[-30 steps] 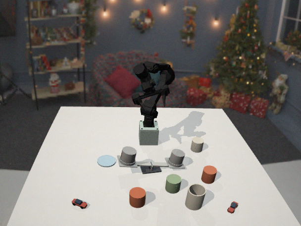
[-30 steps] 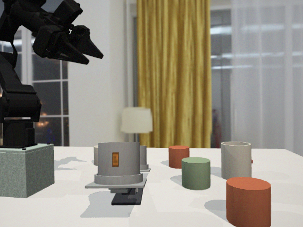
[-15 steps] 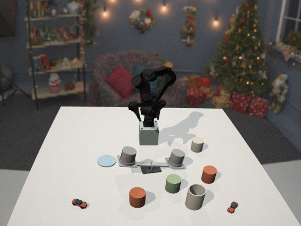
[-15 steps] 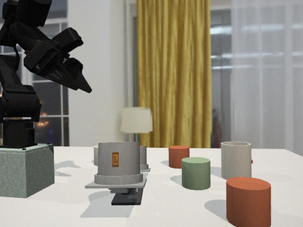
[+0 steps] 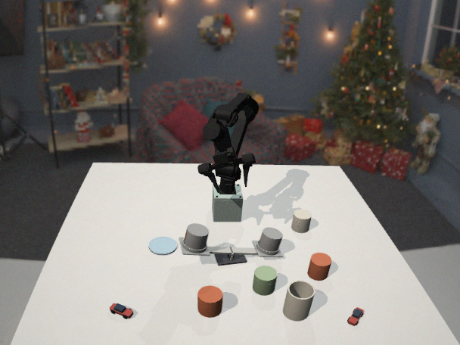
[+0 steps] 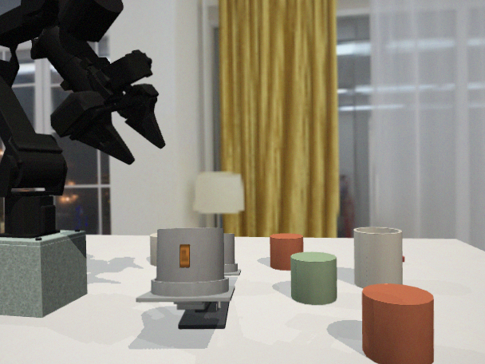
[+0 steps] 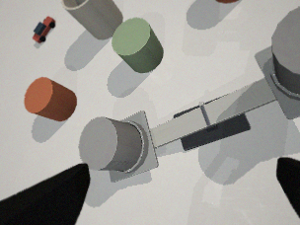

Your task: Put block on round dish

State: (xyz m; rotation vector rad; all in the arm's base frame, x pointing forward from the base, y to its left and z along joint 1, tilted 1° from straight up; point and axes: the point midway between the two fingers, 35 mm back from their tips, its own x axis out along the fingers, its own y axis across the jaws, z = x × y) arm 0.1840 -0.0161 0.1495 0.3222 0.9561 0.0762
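Now: gripper tip 60 mm short of the pale grey block, 130 mm to the right of it and 180 mm above it. The rest, counted from my gripper tip: beige cup: 80 mm behind, 280 mm to the left, 190 mm below; green cylinder: 250 mm ahead, 90 mm to the left, 190 mm below; pale blue round dish: 10 mm ahead, 230 mm to the right, 220 mm below.
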